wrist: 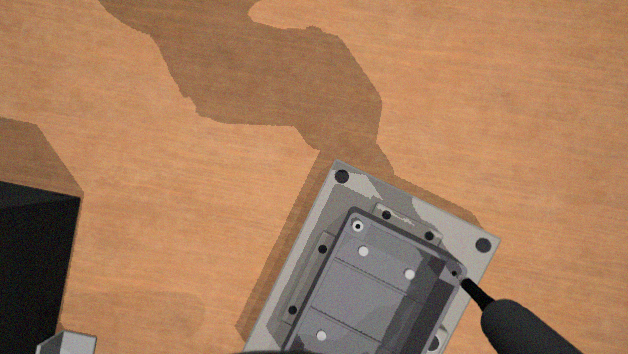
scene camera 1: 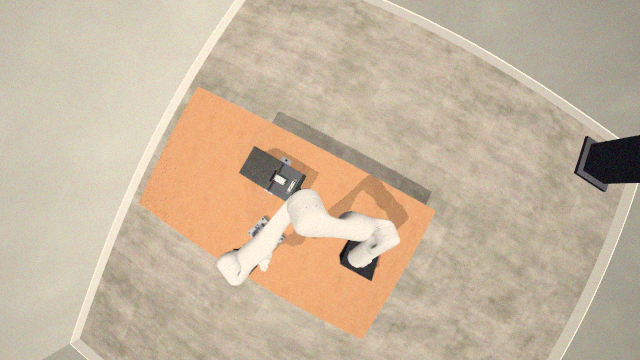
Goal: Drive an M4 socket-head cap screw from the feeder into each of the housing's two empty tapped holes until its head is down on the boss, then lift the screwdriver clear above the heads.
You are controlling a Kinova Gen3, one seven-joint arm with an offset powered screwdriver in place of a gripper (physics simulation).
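Observation:
The grey housing lies in a light metal fixture plate, partly under the arm in the scene view. In the wrist view a bright ring with a dark centre, like a seated screw head, is at its upper-left corner. A small dark hole shows at its upper-right corner. My screwdriver has its black tip just lower right of that hole in the image. No screw can be made out at the tip, and its height is unclear. The dark feeder stands to one side.
The arm reaches over the orange table from its black base plate. A silver bracket shows beside the feeder in the wrist view. A dark post stands at the far right, off the table.

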